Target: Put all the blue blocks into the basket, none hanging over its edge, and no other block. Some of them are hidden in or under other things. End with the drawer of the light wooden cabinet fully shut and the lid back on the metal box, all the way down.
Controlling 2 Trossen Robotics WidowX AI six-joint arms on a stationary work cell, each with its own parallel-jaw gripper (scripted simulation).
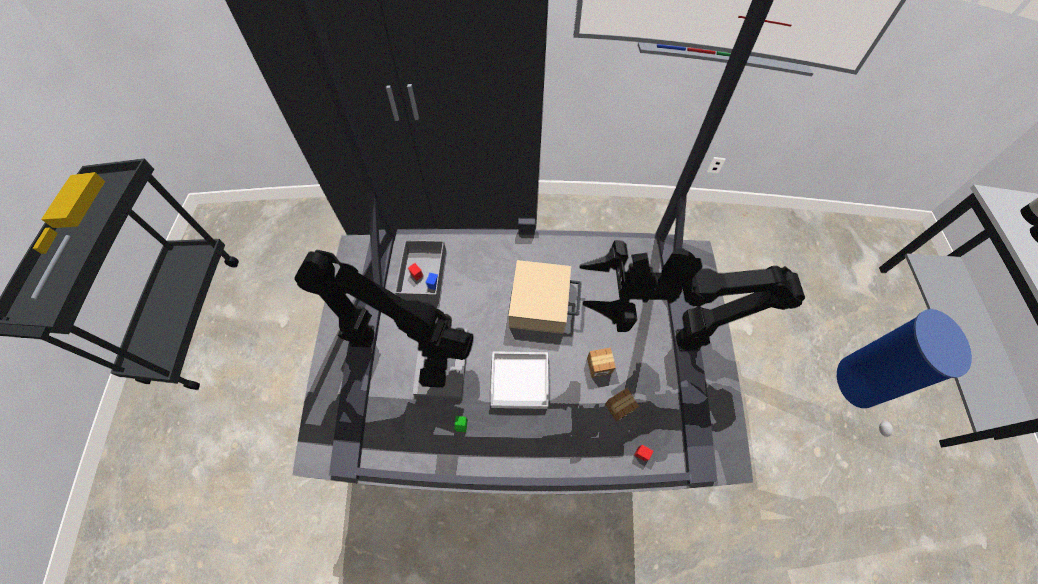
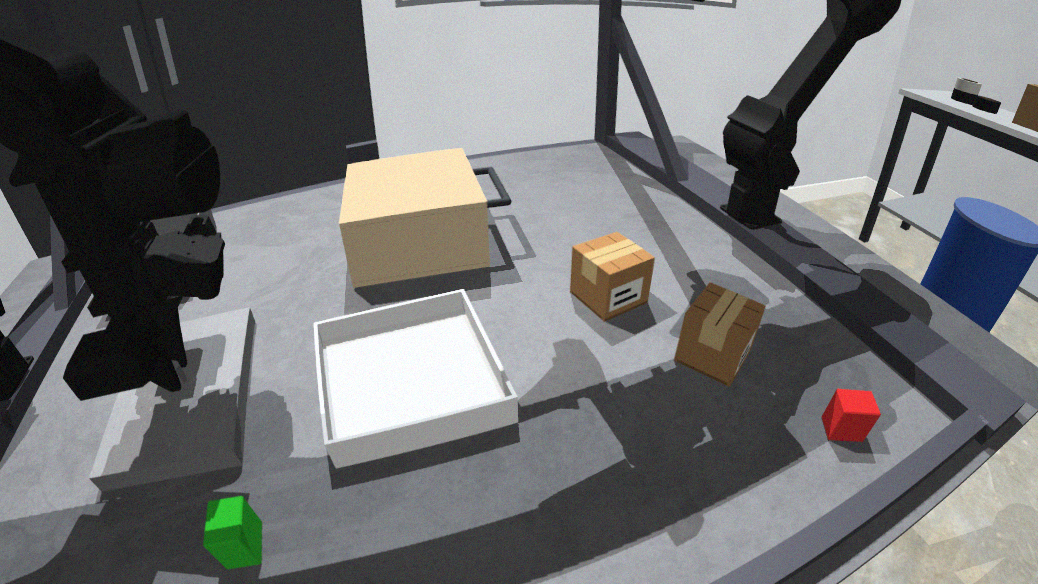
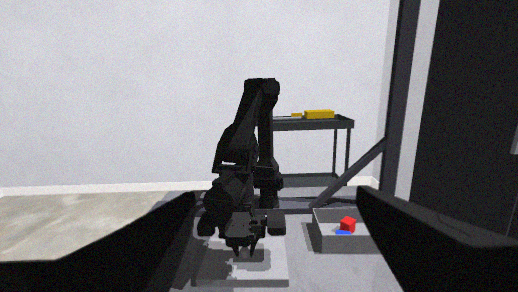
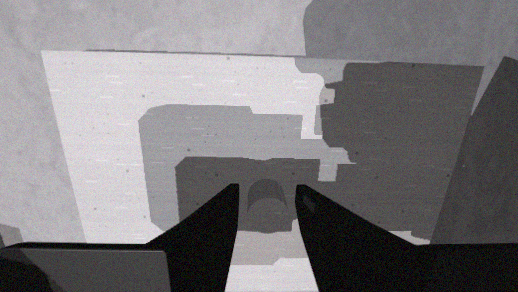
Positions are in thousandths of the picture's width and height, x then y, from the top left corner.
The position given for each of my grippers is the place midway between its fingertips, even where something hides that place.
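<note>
Light wooden cabinet (image 2: 396, 371) (image 1: 520, 516). Out of frame in image 3, the cabinet; it is out of frame in image 4 too. White basket (image 2: 381, 624) (image 1: 502, 648). Red block (image 2: 819, 711). Cardboard box (image 2: 589, 472). Cardboard box (image 2: 693, 562). My right gripper (image 2: 173, 648). My left gripper (image 1: 560, 487) (image 3: 532, 673).
</note>
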